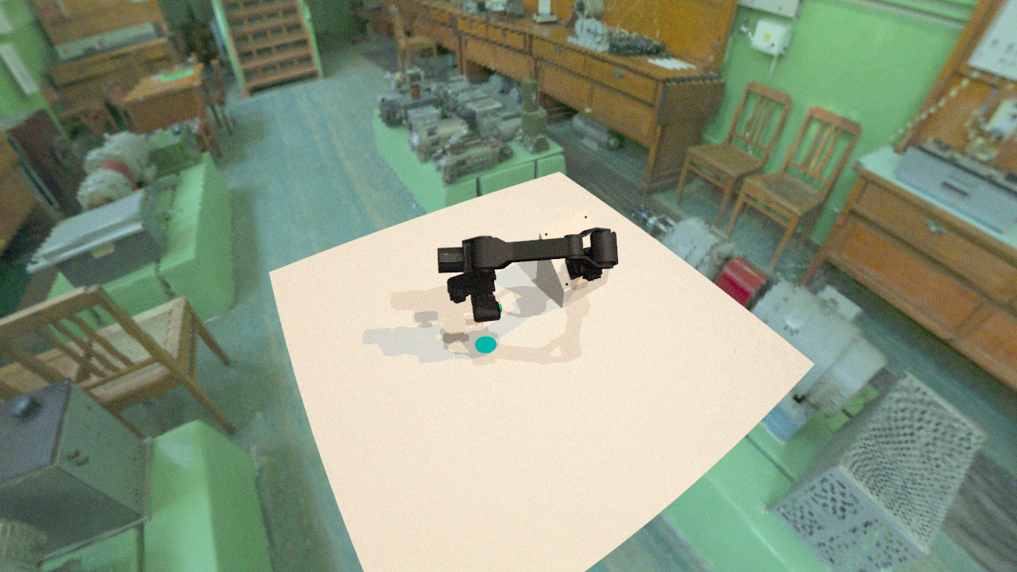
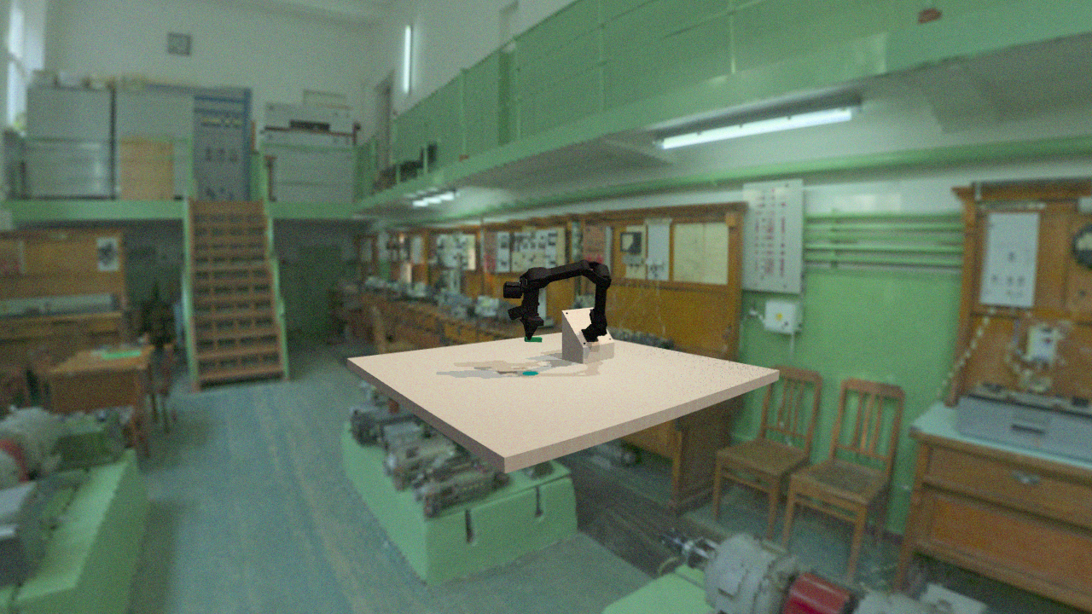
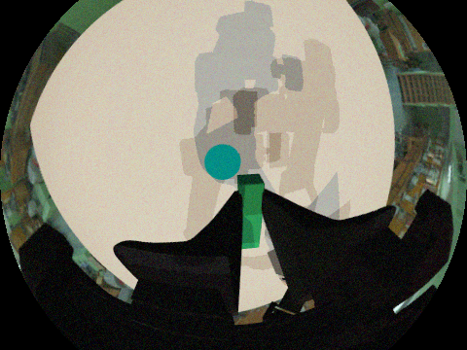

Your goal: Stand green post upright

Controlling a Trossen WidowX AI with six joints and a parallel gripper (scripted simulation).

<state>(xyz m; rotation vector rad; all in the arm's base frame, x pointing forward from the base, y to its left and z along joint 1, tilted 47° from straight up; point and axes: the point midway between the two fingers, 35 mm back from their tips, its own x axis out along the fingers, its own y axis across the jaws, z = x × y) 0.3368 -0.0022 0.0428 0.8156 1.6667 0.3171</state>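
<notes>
Right now the cyan circle is 130 mm below my gripper tip and 10 mm to the left of it. From my gripper tip the other things lie so: small green post: 20 mm behind, 10 mm to the left.
</notes>
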